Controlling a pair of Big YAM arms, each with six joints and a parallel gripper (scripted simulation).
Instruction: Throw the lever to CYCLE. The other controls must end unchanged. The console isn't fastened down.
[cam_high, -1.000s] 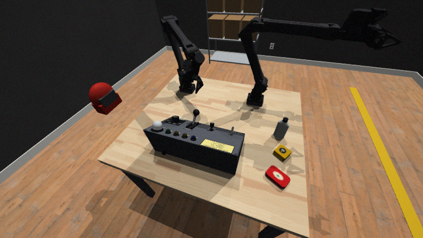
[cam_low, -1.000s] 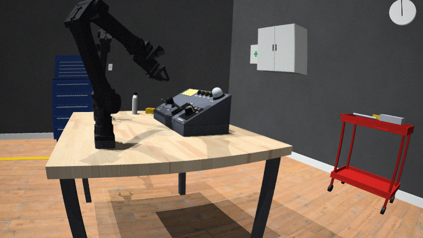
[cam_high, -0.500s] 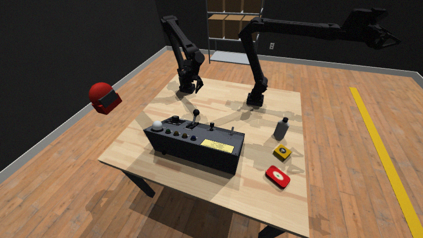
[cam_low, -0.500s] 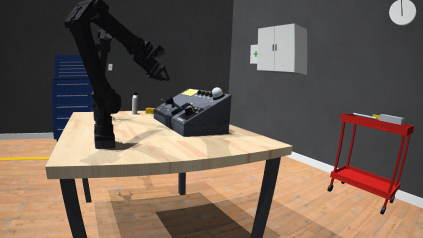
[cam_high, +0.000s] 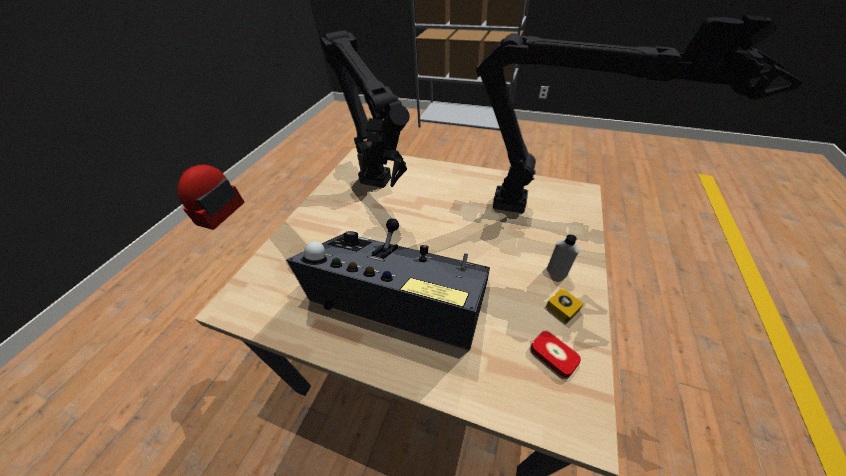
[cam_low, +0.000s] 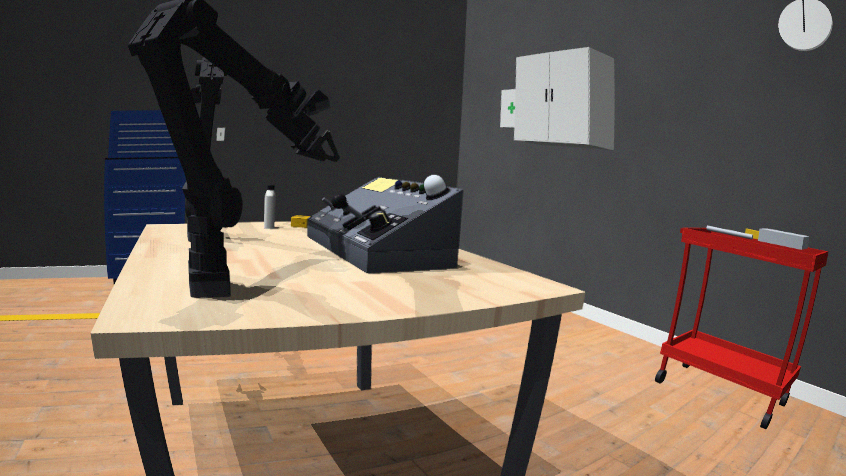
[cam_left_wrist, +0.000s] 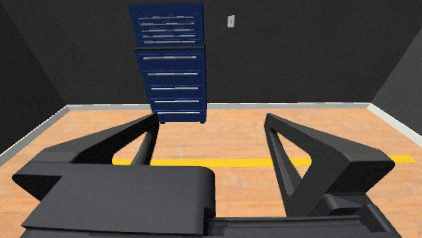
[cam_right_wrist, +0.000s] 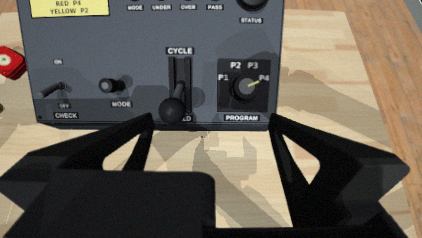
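Note:
The black ball-topped lever lies 100 mm ahead of my right hand, 60 mm to the left of it and 140 mm below it. Also, from my right hand: program dial (120 mm ahead, 70 mm to the right, 150 mm below); mode knob (120 mm ahead, 180 mm to the left, 150 mm below); check toggle (110 mm ahead, 300 mm to the left, 150 mm below).

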